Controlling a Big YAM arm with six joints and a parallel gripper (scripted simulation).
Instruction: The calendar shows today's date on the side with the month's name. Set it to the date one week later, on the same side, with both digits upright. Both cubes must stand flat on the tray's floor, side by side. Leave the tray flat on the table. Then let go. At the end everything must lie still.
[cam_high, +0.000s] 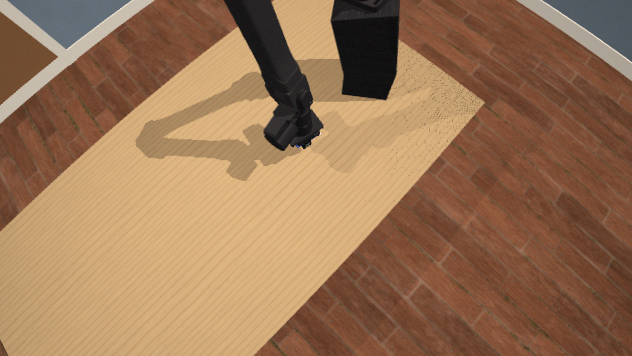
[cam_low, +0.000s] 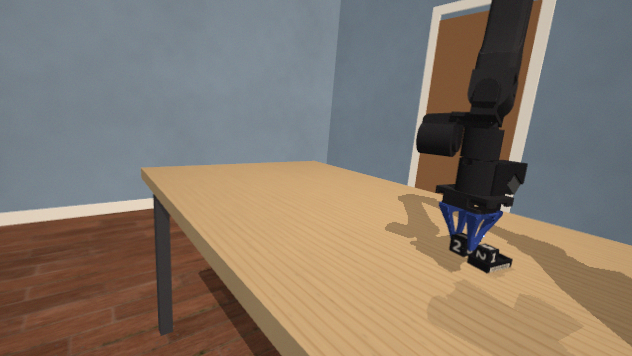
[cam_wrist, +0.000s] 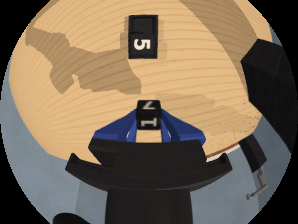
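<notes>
Now: hand 20 mm past the black cube, 90 mm to the left of it and 40 mm above it. From my hand the other things lie so: black tray: 20 mm behind, 100 mm to the right, 60 mm below; black date cube: right at my hand.
</notes>
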